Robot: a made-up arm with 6 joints.
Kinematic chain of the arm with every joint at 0, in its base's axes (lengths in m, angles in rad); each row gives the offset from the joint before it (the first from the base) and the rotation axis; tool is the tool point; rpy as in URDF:
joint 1: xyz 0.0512 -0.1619 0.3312 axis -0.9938 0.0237 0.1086
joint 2: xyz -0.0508 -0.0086 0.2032 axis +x
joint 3: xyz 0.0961 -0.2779 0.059 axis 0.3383 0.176 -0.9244
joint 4: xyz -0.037 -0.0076 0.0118 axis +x
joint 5: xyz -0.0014 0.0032 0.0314 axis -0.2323 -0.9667 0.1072
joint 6: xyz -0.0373 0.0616 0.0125 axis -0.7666 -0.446 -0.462
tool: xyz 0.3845 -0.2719 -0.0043 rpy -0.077 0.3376 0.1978
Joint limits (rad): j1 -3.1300..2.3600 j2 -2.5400..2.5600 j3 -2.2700..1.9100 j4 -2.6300..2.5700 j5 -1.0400..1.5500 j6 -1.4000..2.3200
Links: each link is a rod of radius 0.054 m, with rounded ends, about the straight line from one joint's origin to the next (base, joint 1, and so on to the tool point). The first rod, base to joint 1, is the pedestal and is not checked.
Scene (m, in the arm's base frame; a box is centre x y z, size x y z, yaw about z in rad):
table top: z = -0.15
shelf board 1: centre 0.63 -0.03 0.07 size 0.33 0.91 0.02 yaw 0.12
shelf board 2: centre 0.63 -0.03 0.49 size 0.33 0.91 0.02 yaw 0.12
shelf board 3: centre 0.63 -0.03 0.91 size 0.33 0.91 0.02 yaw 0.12
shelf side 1: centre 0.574 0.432 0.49 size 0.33 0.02 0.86 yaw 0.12
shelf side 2: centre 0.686 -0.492 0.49 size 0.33 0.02 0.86 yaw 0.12
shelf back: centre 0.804 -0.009 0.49 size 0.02 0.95 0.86 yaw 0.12
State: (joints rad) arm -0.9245 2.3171 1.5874 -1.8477 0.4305 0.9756
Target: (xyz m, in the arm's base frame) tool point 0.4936 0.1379 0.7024
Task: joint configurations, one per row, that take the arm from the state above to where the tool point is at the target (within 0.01 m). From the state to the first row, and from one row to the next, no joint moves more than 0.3 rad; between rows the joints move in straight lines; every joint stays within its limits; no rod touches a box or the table.
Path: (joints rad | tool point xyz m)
1: -0.7863 2.3778 1.5515 -1.7370 0.1875 0.9730 | 0.5255 0.0007 0.2393
2: -0.6481 2.4386 1.5155 -1.6263 -0.0555 0.9704 | 0.4848 0.1073 0.2111
3: -0.5099 2.4993 1.4796 -1.5155 -0.2985 0.9677 | 0.4168 0.2014 0.1757
4: -0.3717 2.5600 1.4437 -1.4048 -0.5415 0.9651 | 0.3268 0.2775 0.1420
5: -0.6693 2.5032 1.4905 -1.5167 -0.6238 0.9425 | 0.3290 0.3091 0.2742
6: -0.9668 2.4463 1.5373 -1.6285 -0.7062 0.9198 | 0.3259 0.3031 0.4055
7: -1.2644 2.3895 1.5841 -1.7403 -0.7885 0.8972 | 0.3182 0.2637 0.5254
8: -1.5620 2.3327 1.6309 -1.8522 -0.8709 0.8746 | 0.3064 0.1977 0.6260
9: -1.8595 2.2758 1.6776 -1.9640 -0.9532 0.8519 | 0.2918 0.1136 0.7024
10: -1.5765 2.3706 1.7551 -1.9115 -0.8995 1.1382 | 0.3707 0.1212 0.7044
11: -1.2934 2.4653 1.8325 -1.8590 -0.8458 1.4244 | 0.4385 0.1287 0.7047
12: -1.0103 2.5600 1.9100 -1.8065 -0.7921 1.7107 | 0.4936 0.1379 0.7024

